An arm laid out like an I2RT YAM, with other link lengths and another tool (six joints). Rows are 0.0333 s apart.
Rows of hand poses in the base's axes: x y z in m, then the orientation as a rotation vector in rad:
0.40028 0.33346 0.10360 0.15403 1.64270 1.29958
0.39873 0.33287 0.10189 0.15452 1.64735 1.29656
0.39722 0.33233 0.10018 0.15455 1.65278 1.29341
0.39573 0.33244 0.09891 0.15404 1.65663 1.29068
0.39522 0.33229 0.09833 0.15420 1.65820 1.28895
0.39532 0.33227 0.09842 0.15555 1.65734 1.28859
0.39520 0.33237 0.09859 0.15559 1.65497 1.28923
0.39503 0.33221 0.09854 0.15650 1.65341 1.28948
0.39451 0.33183 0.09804 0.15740 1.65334 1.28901
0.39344 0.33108 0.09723 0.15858 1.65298 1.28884
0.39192 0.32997 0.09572 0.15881 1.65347 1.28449
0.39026 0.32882 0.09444 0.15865 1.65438 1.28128
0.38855 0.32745 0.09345 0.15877 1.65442 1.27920
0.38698 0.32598 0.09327 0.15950 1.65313 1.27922
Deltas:
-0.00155 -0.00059 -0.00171 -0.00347 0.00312 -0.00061
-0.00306 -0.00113 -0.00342 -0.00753 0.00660 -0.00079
-0.00455 -0.00102 -0.00469 -0.01091 0.00870 -0.00094
-0.00506 -0.00117 -0.00527 -0.01250 0.00959 -0.00159
-0.00496 -0.00119 -0.00518 -0.01181 0.00949 -0.00283
-0.00508 -0.00109 -0.00501 -0.01045 0.00783 -0.00325
-0.00525 -0.00125 -0.00506 -0.00929 0.00711 -0.00411
-0.00577 -0.00163 -0.00556 -0.00916 0.00738 -0.00491
-0.00684 -0.00238 -0.00637 -0.00863 0.00763 -0.00577
-0.00836 -0.00349 -0.00788 -0.01129 0.00712 -0.00849
-0.01002 -0.00464 -0.00916 -0.01362 0.00701 -0.01013
-0.01173 -0.00601 -0.01015 -0.01481 0.00663 -0.01150
-0.01330 -0.00748 -0.01033 -0.01397 0.00599 -0.01232

